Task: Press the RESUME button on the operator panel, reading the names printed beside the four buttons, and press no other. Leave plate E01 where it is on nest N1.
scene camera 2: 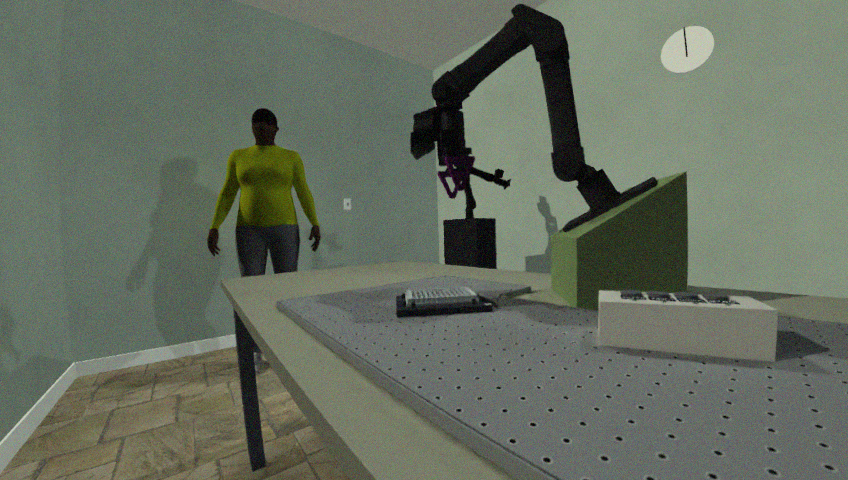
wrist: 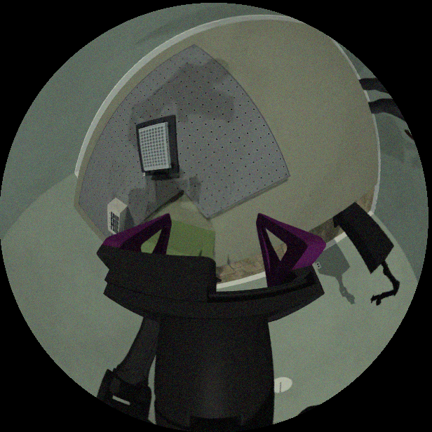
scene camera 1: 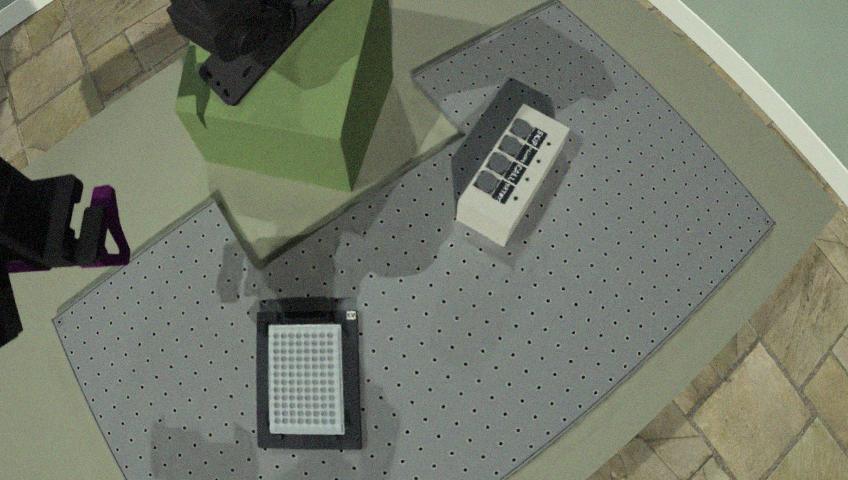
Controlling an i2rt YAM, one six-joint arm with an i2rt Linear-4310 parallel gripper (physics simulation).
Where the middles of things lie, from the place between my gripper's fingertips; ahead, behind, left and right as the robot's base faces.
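The white operator panel [scene camera 2: 741, 327] is 18 cm ahead of my hand, 43 cm to the left of it and 20 cm below it; going by their middles, of the things named here this panel is the farthest from my hand. Then I consider the dark nest N1 [scene camera 2: 402, 311], which is 17 cm ahead of my hand, 7 cm to the left of it and 22 cm below it. As for the plate E01 [scene camera 1: 305, 371], my hand is 17 cm short of it, 7 cm to the right of it and 21 cm above it.
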